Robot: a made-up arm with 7 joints. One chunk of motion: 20 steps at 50 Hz.
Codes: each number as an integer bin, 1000 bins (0 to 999) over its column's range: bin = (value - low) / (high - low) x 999, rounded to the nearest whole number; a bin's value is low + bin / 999 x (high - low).
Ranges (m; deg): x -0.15..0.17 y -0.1..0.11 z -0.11..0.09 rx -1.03..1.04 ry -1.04..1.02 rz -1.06..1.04
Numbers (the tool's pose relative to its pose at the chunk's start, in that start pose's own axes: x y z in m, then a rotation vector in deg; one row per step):
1: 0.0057 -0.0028 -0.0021 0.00 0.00 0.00
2: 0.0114 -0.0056 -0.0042 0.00 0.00 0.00
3: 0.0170 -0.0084 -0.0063 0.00 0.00 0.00
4: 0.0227 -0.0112 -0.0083 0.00 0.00 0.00
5: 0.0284 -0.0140 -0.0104 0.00 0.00 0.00
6: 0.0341 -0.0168 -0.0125 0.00 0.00 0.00
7: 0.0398 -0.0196 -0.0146 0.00 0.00 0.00
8: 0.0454 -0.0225 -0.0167 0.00 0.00 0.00
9: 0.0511 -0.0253 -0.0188 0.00 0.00 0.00
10: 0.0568 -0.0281 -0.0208 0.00 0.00 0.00
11: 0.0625 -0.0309 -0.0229 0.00 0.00 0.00
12: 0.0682 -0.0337 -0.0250 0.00 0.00 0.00
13: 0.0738 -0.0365 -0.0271 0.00 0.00 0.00
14: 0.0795 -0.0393 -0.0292 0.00 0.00 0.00
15: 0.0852 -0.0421 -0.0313 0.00 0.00 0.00
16: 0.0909 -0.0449 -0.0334 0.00 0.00 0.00
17: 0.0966 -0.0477 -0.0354 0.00 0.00 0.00
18: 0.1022 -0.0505 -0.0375 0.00 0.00 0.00
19: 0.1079 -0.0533 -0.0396 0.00 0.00 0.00
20: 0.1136 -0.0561 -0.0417 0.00 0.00 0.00
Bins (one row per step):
1: 486 462 539 497 504 504
2: 504 449 528 497 504 504
3: 521 436 518 497 504 504
4: 539 422 508 497 504 504
5: 557 409 498 497 504 504
6: 575 396 487 497 504 504
7: 593 382 477 497 504 504
8: 610 369 466 497 504 504
9: 628 355 456 497 504 504
10: 646 342 446 497 504 504
11: 663 329 435 497 504 504
12: 681 315 425 497 504 504
13: 699 302 414 497 504 504
14: 716 289 404 497 504 504
15: 734 275 393 497 504 504
16: 752 262 383 497 504 504
17: 770 249 373 497 504 504
18: 787 235 362 497 504 504
19: 805 222 352 497 504 504
20: 823 209 341 497 504 504

